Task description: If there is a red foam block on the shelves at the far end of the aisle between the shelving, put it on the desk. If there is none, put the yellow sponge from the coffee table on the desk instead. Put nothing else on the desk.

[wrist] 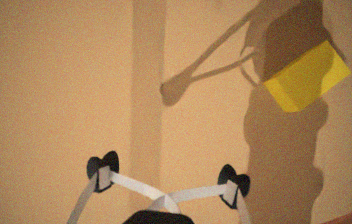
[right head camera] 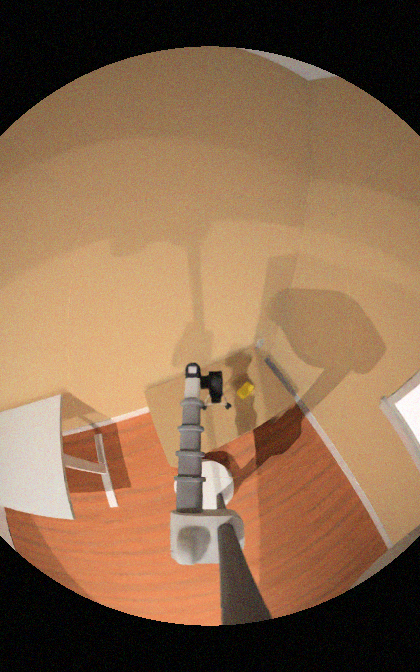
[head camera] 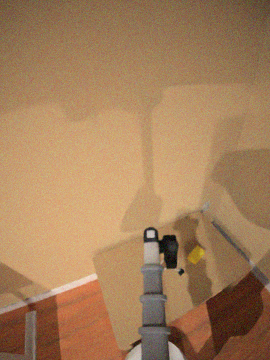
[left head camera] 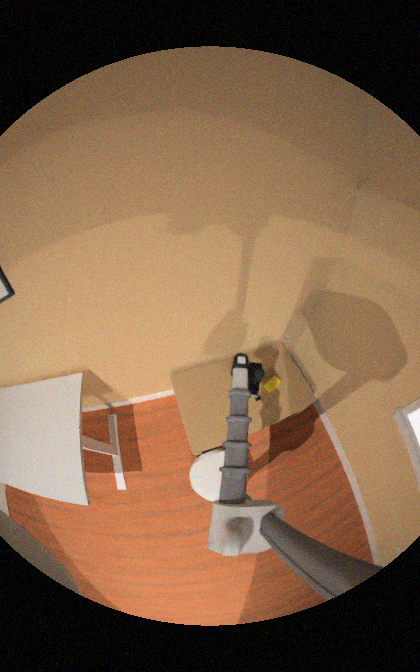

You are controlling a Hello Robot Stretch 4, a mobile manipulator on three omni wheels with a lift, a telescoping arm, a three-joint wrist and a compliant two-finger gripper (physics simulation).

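Places are measured from the robot's base along level axes (x left, y back, z up), in centimetres.
Pixels of known places: gripper, fingertip midpoint: [wrist: 168, 170] [head camera: 168, 273].
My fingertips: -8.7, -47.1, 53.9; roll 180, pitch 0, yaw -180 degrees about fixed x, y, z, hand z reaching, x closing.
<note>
Behind a point stands the place of what it marks, as x, y, z.
A yellow sponge [head camera: 196, 254] @[-28.4, -61.3, 46.7] [left head camera: 272, 384] [right head camera: 245, 390] [wrist: 306, 77] @[-27.6, -61.6, 46.8] lies on the tan coffee table [head camera: 117, 285] @[21.5, -44.8, 42.3] [left head camera: 200, 410] [right head camera: 167, 420] [wrist: 50, 100] @[12.8, -53.7, 42.3], right of the gripper. My gripper [right head camera: 216, 406] [wrist: 168, 170] @[-8.7, -47.1, 53.9] is open and empty above the table top; in the wrist view its two fingers stand apart at the bottom, with the sponge at the upper right. One fingertip is hard to make out in the head and left head views. The white desk [left head camera: 40, 440] [right head camera: 32, 455] stands at the left. No red foam block or shelving shows.
Walls stand behind and right of the coffee table and meet in a corner. A window [left head camera: 416, 425] [right head camera: 411, 410] is at the right. The desk's leg [head camera: 31, 332] [left head camera: 117, 450] [right head camera: 104, 467] stands left of the coffee table. My round white base [left head camera: 207, 475] [right head camera: 217, 480] is at the table's near edge.
</note>
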